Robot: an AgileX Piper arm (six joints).
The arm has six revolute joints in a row. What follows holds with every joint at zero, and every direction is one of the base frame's. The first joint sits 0.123 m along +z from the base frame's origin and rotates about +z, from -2.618 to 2.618 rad. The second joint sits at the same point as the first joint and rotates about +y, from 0 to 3.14 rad. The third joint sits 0.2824 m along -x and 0.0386 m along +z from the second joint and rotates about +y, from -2.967 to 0 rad. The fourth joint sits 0.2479 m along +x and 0.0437 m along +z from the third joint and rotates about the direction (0.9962, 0, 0.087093), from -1.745 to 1.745 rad. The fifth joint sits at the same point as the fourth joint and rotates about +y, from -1.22 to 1.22 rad. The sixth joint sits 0.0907 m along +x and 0.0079 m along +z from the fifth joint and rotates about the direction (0.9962, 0, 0.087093), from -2.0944 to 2.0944 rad. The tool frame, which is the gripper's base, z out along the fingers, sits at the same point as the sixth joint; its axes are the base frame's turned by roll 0, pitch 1.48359 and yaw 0 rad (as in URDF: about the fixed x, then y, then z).
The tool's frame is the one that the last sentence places.
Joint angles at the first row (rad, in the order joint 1, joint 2, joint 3, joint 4, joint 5, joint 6):
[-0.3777 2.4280 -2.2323 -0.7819 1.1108 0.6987]
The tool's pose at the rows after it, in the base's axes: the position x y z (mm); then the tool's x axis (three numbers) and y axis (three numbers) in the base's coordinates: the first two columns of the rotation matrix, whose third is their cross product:
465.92 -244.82 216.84 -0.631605 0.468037 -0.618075 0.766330 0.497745 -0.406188
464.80 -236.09 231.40 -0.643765 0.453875 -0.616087 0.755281 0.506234 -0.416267
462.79 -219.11 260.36 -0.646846 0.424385 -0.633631 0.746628 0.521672 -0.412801
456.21 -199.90 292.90 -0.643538 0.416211 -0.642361 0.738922 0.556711 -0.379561
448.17 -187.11 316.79 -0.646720 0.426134 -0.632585 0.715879 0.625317 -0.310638
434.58 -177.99 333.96 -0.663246 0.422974 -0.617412 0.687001 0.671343 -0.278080
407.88 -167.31 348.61 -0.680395 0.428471 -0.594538 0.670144 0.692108 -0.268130
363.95 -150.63 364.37 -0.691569 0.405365 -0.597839 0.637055 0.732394 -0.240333
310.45 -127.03 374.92 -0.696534 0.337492 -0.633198 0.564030 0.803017 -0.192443
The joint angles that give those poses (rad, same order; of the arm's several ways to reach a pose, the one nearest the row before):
[-0.3734 2.4182 -2.2323 -0.7888 1.1149 0.6869]
[-0.3573 2.3891 -2.2323 -0.7876 1.1404 0.6614]
[-0.3261 2.3313 -2.2322 -0.7867 1.1680 0.6341]
[-0.2978 2.2593 -2.2323 -0.7398 1.2015 0.5905]
[-0.2922 2.1968 -2.2311 -0.6282 1.2120 0.5186]
[-0.2922 2.1208 -2.1764 -0.5597 1.2130 0.4653]
[-0.2918 1.9963 -2.0353 -0.5273 1.2109 0.4480]
[-0.2940 1.7938 -1.7955 -0.4858 1.1434 0.4242]
[-0.2958 1.5524 -1.5259 -0.4104 1.0229 0.3506]

